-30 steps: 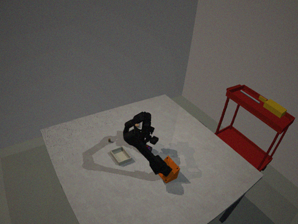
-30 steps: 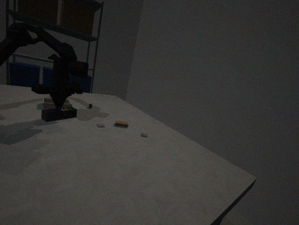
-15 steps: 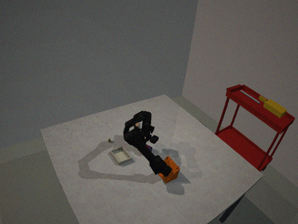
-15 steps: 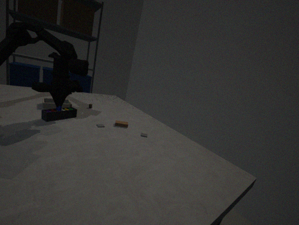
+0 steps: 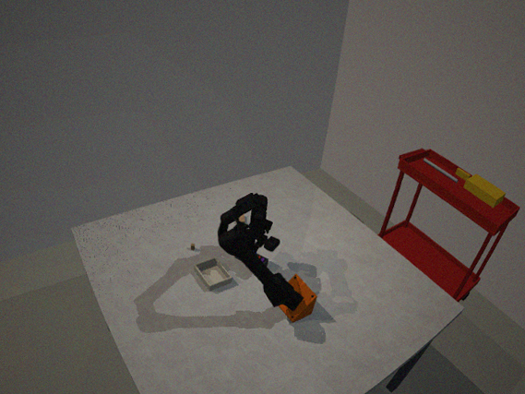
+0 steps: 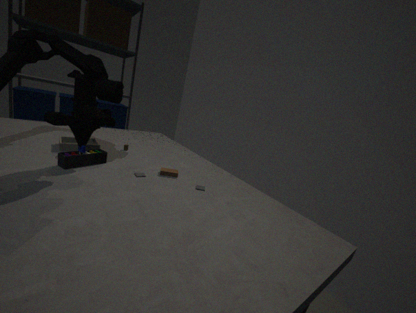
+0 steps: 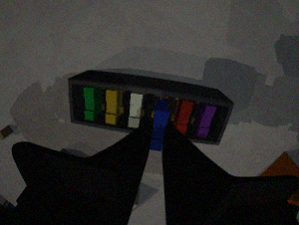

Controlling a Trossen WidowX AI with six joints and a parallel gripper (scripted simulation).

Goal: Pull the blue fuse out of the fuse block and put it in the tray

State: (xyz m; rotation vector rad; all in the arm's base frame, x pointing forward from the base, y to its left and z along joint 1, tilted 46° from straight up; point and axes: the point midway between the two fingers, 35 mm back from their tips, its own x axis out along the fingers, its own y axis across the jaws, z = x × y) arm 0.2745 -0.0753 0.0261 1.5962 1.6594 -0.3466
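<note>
The white fuse lies 40 mm below my gripper tip, 20 mm ahead of it and 10 mm to the left of it. Round my gripper tip: purple fuse (40 mm below, 40 mm behind, 10 mm to the right); shallow white tray (190 mm to the left, 60 mm below, 20 mm ahead); blue fuse (10 mm below).
</note>
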